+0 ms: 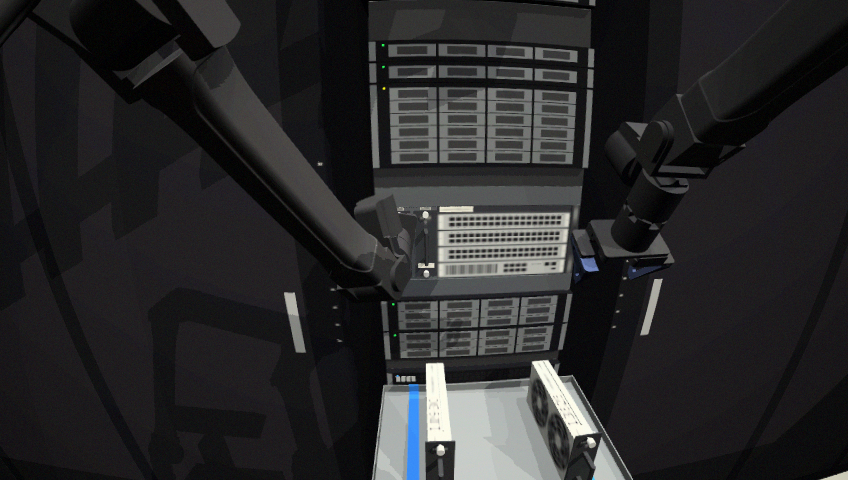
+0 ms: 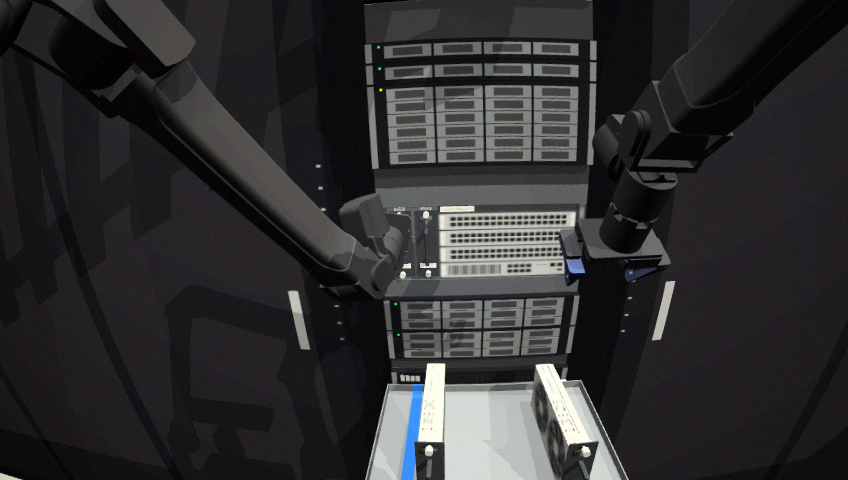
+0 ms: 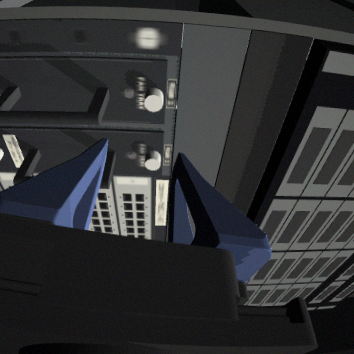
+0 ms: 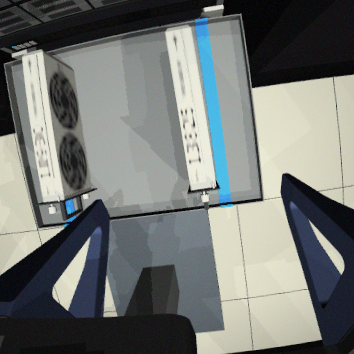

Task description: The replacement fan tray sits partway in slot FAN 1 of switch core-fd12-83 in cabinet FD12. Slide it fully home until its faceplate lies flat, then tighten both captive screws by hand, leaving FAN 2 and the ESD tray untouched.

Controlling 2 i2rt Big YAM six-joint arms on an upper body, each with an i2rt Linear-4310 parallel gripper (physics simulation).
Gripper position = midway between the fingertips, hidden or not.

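Note:
Right gripper (image 1: 603, 278) open and empty, visible also at (image 4: 190, 194). Left gripper at (image 2: 395, 225) and (image 3: 141, 154). A grey cart tray (image 1: 490, 426) is present, with the tray visible again at (image 4: 132, 137).

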